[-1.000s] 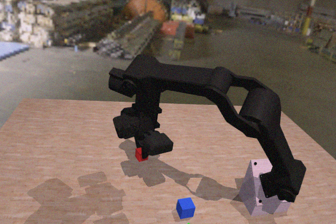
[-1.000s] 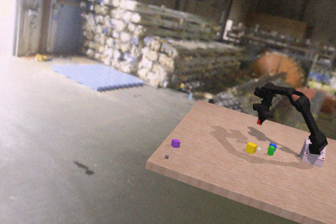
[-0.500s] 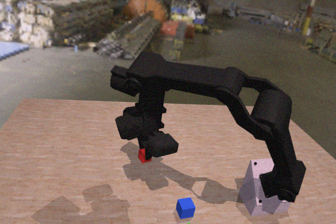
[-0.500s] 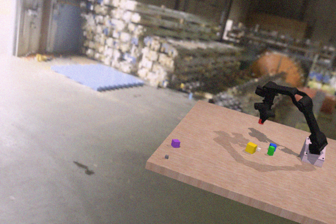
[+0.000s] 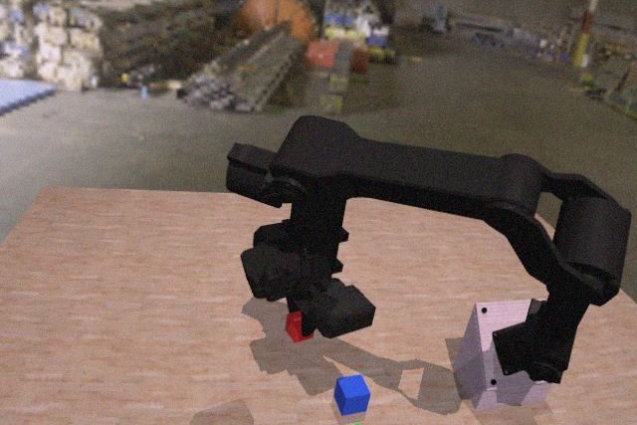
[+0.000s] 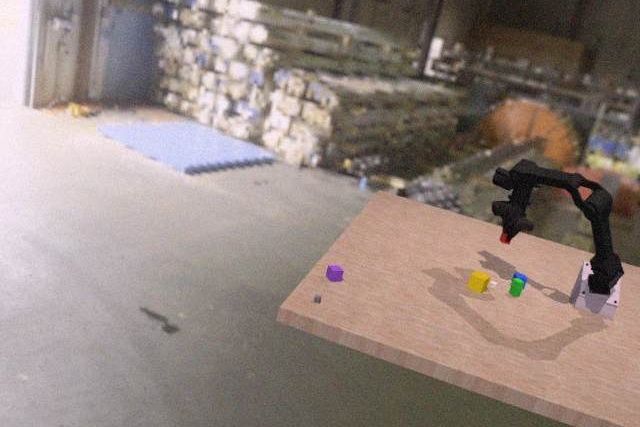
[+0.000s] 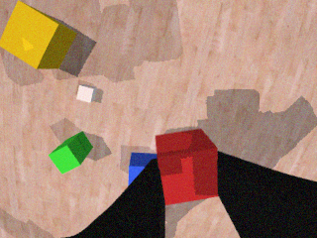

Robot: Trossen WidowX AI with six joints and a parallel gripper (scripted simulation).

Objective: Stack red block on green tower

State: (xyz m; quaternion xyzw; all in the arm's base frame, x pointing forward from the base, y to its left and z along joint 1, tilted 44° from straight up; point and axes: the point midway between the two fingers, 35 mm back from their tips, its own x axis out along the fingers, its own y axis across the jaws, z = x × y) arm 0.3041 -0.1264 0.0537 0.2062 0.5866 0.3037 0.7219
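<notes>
Now: gripper tip 130 mm above the small white block, 90 mm to the right of it and 20 mm short of it. The rest, counted from my gripper tip: red block right at my gripper tip; then blue block 120 mm below, 80 mm behind, 20 mm to the left; then yellow block 140 mm to the left, 110 mm below, 80 mm ahead.
</notes>
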